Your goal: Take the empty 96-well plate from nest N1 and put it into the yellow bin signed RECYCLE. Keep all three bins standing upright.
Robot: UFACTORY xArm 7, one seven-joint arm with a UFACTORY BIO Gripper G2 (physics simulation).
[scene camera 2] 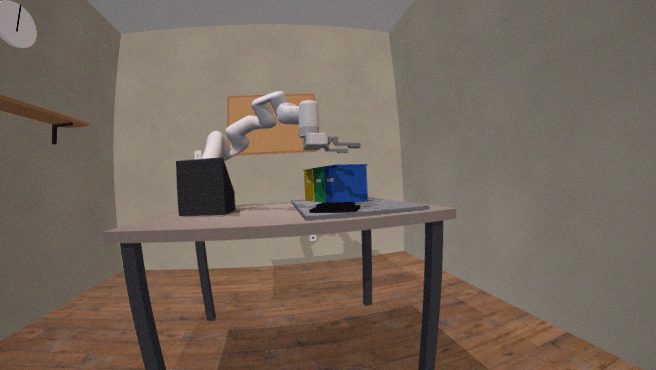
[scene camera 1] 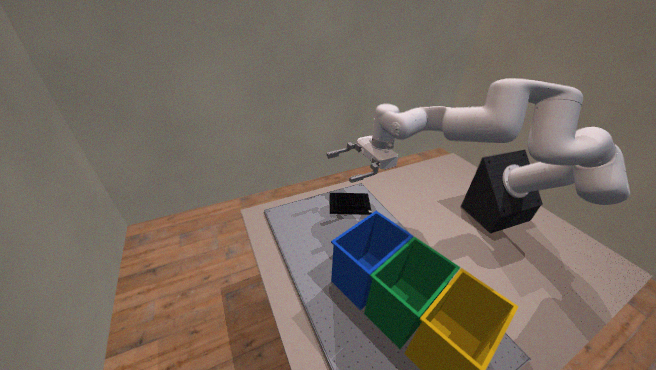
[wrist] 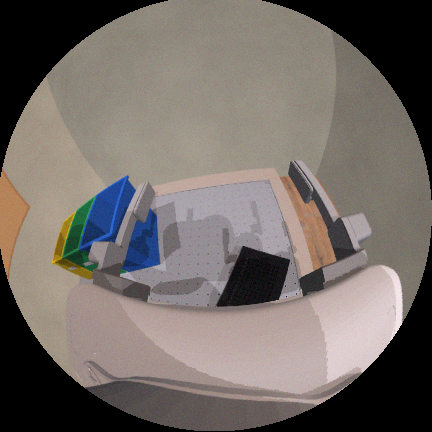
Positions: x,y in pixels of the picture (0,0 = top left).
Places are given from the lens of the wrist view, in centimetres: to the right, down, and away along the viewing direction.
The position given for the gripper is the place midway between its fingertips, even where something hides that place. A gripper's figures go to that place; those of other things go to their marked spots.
gripper (wrist: 217,173): 0, -4, 13
blue bin (wrist: 106,213): -32, 0, 30
green bin (wrist: 70,251): -35, 9, 17
yellow bin (wrist: 64,263): -47, 16, 19
The marked spots on the green bin and the yellow bin are 14 cm apart.
